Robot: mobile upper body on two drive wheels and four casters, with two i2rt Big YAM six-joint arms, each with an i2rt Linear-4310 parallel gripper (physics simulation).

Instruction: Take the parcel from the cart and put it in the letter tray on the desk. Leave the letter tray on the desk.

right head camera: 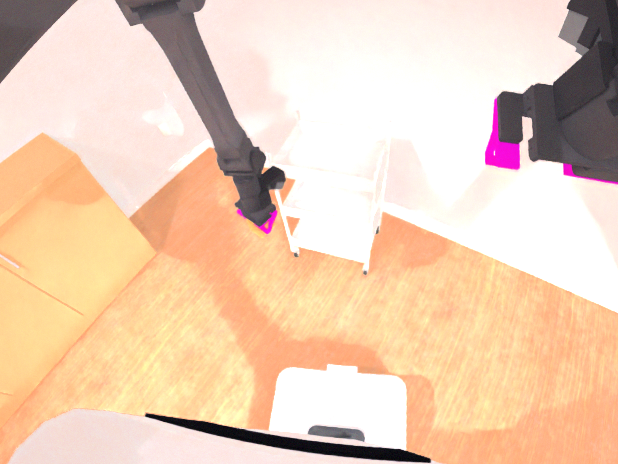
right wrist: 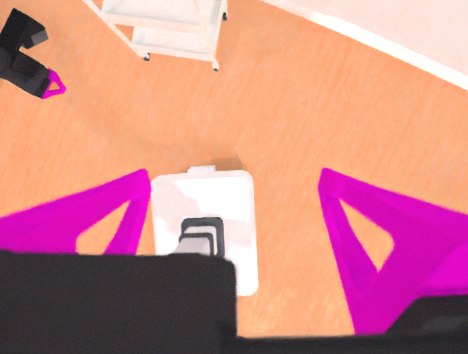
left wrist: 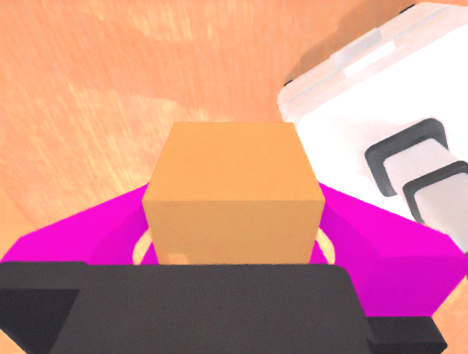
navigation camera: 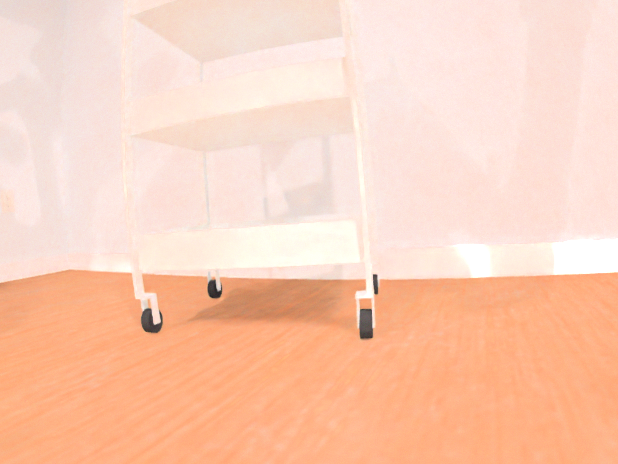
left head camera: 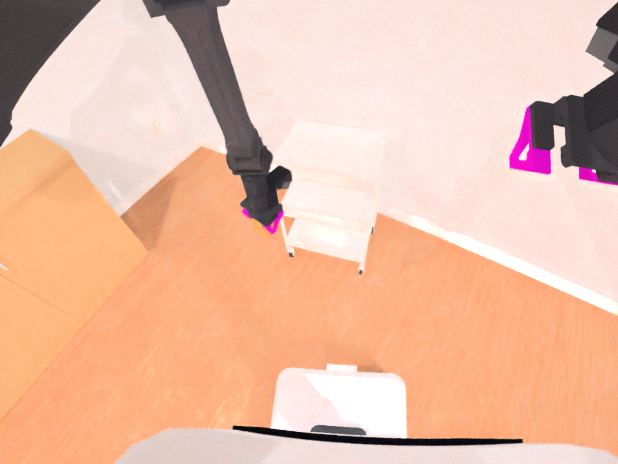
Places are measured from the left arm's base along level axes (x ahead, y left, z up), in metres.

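Pixels of known places: left gripper, fingertip midpoint: (right head camera: 262, 228) (right wrist: 56, 85) (left wrist: 233, 178) (left head camera: 267, 228); right gripper, fingertip midpoint: (right head camera: 526, 163) (right wrist: 234, 178) (left head camera: 546, 168).
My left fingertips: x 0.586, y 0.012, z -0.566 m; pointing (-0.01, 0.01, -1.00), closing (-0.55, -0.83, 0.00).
Observation:
For each thing: its top centre in the pictures, then the offset to it from my left fingertips. "spot": a spot on its surface instead.
- orange-tan box-shaped parcel, top centre: (left wrist: 233, 264) (left head camera: 264, 216) (right head camera: 258, 216) dx +0.001, dy -0.001, dz +0.050 m
- light wooden cabinet, surface spot: (left head camera: 75, 215) (right head camera: 84, 216) spot: dx +0.213, dy +1.105, dz -0.225 m
The orange-tan box-shaped parcel (left wrist: 234, 165) (left head camera: 260, 228) is held between the magenta fingers of my left gripper (left wrist: 233, 178) (left head camera: 263, 221) (right head camera: 256, 222), which is shut on it. The left gripper is above the floor, left of the cart in the head views. The white three-tier cart (left head camera: 325, 217) (right head camera: 332, 182) (navigation camera: 245, 247) stands in front of the base, by the wall. My right gripper (right wrist: 234, 178) (left head camera: 565, 172) is open and empty, at the right of the head views. The desk and the letter tray do not show in these views.
A light wooden cabinet (left head camera: 75, 215) (right head camera: 85, 220) stands at the left of the head views. The robot's white base (left head camera: 345, 395) (right wrist: 205, 200) is at the bottom centre of the head views. A wall with a white baseboard (left head camera: 450, 235) runs behind the cart and off to the right.

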